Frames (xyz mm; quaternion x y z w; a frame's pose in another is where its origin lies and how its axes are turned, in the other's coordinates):
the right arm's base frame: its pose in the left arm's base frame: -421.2 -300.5 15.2 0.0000 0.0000 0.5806 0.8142
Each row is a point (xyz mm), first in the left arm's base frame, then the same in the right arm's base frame.
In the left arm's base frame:
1: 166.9 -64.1 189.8
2: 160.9 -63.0 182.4
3: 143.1 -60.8 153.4
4: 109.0 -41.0 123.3
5: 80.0 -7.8 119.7
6: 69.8 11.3 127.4
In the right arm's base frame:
1: 415.1 -479.0 174.6
2: 414.2 -473.0 167.2
3: 410.5 -455.4 138.2
4: 418.1 -416.7 108.1
5: 440.0 -378.5 104.5
6: 454.8 -362.6 112.2

